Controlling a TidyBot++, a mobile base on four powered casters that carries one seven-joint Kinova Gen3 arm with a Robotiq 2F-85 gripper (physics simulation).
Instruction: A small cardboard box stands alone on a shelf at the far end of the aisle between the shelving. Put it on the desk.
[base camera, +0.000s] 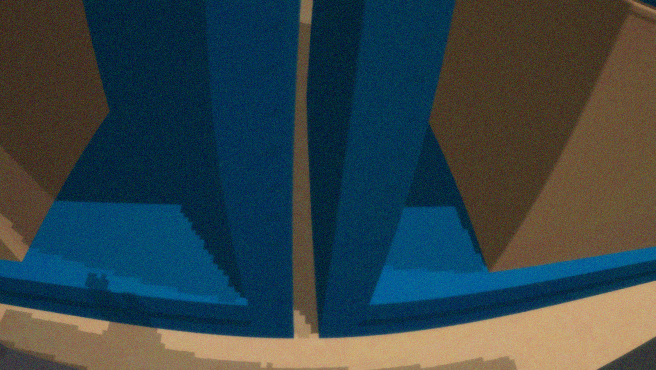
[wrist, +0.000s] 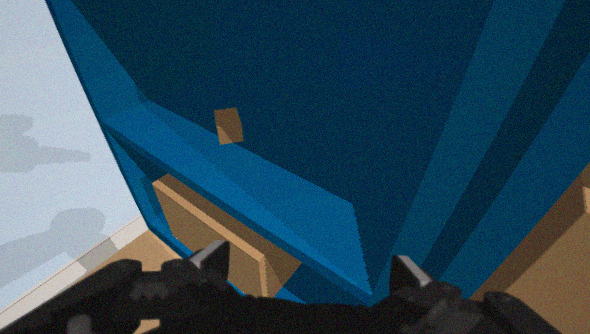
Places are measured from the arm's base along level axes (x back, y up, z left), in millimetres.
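Pixels of known places: gripper, fingertip midpoint: (wrist: 308, 266).
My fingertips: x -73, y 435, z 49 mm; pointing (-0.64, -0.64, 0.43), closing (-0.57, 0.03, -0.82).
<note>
Behind a point stands the place of what it marks.
The small cardboard box (wrist: 228, 125) {x -366, y 187, z 513 mm} stands alone on a blue shelf (wrist: 280, 200) {x -301, y 137, z 281 mm} in the wrist view, a little above and left of the middle, with the dark blue back panel behind it. My gripper (wrist: 308, 266) {x -73, y 435, z 50 mm} is open and empty, with its two fingertips wide apart at the bottom of the wrist view. The box is well beyond the fingertips and not between them. The small box and the desk do not show in the base camera view.
Below the small box's shelf, a large cardboard box (wrist: 215, 245) stands in the unit. In the base camera view, blue uprights (base camera: 255, 150) {x -248, y -159, z 20 mm} stand at the middle, with large brown boxes (base camera: 40, 90) {x -398, y -200, z 314 mm} (base camera: 505, 115) {x -368, y -192, z -179 mm} on either side. A pale wall (wrist: 40, 75) {x -103, y 288, z 920 mm} is at the wrist view's left.
</note>
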